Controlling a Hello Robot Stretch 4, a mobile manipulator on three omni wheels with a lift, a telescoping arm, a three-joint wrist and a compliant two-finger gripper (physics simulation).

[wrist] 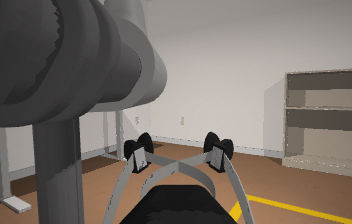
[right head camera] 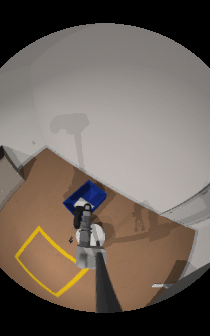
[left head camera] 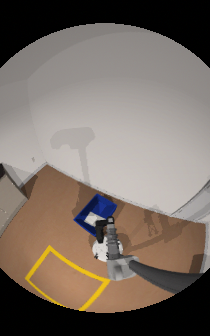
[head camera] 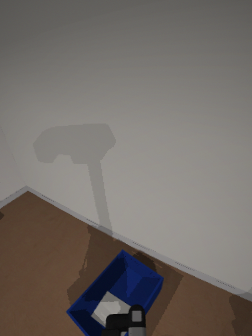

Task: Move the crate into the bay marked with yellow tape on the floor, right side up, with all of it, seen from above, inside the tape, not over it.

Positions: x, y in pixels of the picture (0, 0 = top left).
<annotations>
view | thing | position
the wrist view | gripper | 178, 144
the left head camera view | blue open-top crate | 98, 204
</annotations>
